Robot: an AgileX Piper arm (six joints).
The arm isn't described. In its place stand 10 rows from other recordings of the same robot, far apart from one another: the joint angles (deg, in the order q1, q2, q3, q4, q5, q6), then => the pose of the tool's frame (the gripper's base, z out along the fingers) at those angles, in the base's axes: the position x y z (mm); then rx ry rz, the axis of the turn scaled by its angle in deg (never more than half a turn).
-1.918 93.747 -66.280 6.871 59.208 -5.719 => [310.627, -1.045, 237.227, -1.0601, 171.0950, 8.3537]
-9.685 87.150 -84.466 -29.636 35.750 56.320 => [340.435, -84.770, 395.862, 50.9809, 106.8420, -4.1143]
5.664 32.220 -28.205 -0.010 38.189 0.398 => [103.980, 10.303, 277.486, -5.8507, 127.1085, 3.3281]
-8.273 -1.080 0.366 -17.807 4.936 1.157 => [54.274, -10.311, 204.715, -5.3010, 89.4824, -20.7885]
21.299 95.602 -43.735 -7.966 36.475 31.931 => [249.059, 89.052, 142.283, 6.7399, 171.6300, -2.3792]
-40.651 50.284 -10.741 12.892 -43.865 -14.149 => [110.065, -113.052, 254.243, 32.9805, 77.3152, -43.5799]
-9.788 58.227 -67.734 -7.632 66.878 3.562 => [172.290, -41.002, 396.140, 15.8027, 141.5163, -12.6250]
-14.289 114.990 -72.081 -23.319 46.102 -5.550 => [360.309, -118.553, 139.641, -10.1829, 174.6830, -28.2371]
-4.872 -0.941 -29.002 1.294 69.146 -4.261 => [-14.572, 3.169, 267.461, 0.4678, 124.2324, -3.6658]
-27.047 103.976 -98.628 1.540 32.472 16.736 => [386.268, -195.738, 358.851, 46.6537, 113.6639, -4.3774]
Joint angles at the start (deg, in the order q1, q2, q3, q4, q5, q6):
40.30 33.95 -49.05 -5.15 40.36 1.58
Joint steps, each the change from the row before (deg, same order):
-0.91 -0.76 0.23 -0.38 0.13 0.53
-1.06 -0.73 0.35 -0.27 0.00 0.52
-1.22 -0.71 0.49 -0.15 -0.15 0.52
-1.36 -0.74 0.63 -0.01 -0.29 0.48
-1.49 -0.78 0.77 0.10 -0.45 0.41
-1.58 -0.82 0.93 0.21 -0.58 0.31
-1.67 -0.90 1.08 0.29 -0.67 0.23
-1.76 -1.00 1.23 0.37 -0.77 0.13
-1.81 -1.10 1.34 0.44 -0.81 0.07
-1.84 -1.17 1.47 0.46 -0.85 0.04
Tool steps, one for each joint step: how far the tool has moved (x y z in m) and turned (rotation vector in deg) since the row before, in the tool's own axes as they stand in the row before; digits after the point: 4 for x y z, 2 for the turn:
0.0014 -0.0021 -0.0030 1.13 -0.35 0.58
0.0017 -0.0021 -0.0025 1.19 -0.33 0.69
0.0021 -0.0022 -0.0019 1.25 -0.32 0.82
0.0026 -0.0021 -0.0016 1.28 -0.34 0.92
0.0030 -0.0022 -0.0014 1.32 -0.41 0.96
0.0035 -0.0021 -0.0011 1.33 -0.42 0.95
0.0041 -0.0021 -0.0009 1.36 -0.45 0.94
0.0047 -0.0021 -0.0009 1.40 -0.51 0.92
0.0051 -0.0021 -0.0010 1.41 -0.55 0.92
0.0057 -0.0021 -0.0009 1.43 -0.54 0.90

